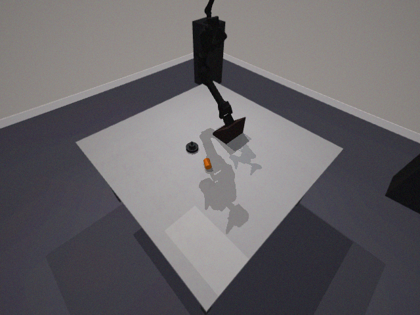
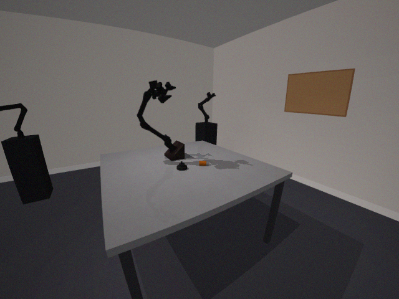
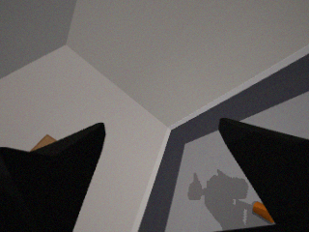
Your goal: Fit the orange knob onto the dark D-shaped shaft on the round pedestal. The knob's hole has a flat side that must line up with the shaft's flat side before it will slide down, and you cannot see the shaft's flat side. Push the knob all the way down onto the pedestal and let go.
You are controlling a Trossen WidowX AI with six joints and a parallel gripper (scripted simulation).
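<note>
The orange knob lies 580 mm below my gripper tip, 170 mm to the left of it and 170 mm ahead of it. The rest, counted from my gripper tip: dark round pedestal 570 mm below, 120 mm ahead, 10 mm to the right.
</note>
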